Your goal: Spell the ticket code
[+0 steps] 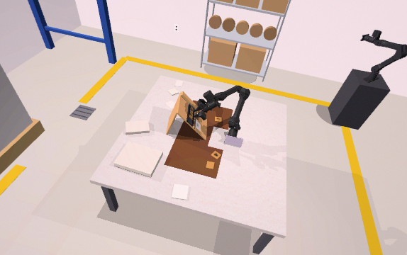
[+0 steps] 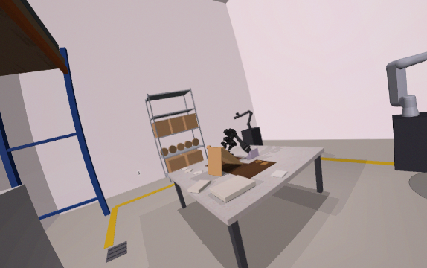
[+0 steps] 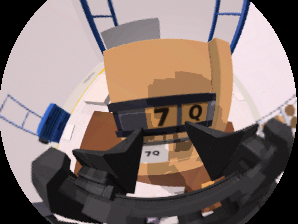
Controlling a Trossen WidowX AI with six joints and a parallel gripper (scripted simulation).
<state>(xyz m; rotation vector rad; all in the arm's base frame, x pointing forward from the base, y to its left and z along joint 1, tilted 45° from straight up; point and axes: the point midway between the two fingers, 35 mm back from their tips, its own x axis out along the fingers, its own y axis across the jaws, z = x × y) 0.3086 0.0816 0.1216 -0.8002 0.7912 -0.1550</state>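
Now: the tan letter tile 20 mm below my gripper tip and 20 mm ahead of it. Also, from my gripper tip: ticket 100 mm below, 40 mm behind, 20 mm to the left; then cream box 390 mm to the left, 300 mm ahead, 170 mm below; then brown mat 190 mm below, 120 mm behind, 10 mm to the left.
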